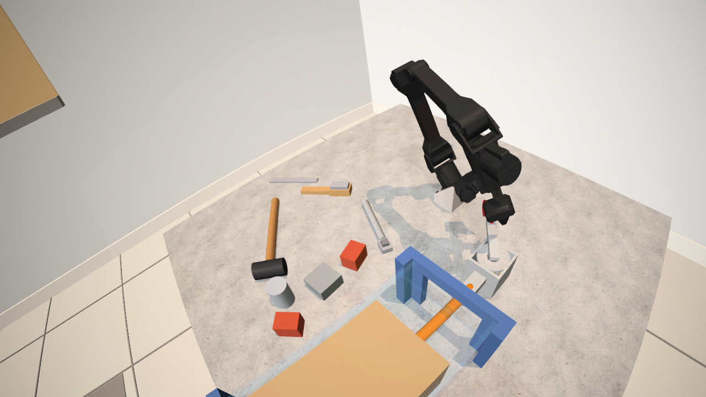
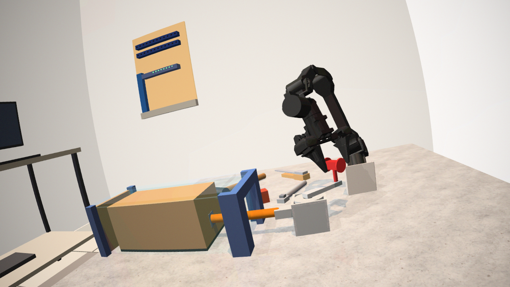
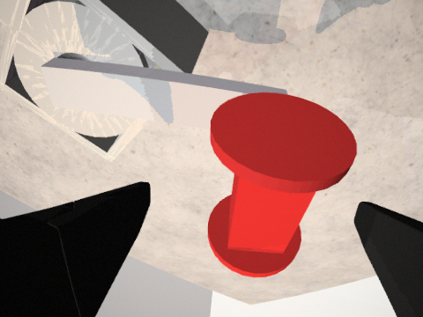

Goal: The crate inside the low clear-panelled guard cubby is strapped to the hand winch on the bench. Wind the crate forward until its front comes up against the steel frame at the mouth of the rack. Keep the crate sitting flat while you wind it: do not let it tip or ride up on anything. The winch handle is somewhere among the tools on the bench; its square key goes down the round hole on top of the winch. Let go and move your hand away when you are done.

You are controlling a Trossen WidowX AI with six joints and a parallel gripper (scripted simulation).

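My gripper tip is 1 cm short of the red knob, 1 cm to the left of it and 1 cm above it. Also, from my gripper tip: blue steel frame 25 cm ahead, 7 cm to the left, 4 cm below; grey winch 7 cm ahead, 4 cm to the left, 11 cm below; crank handle 4 cm ahead, 1 cm to the left, 4 cm below.
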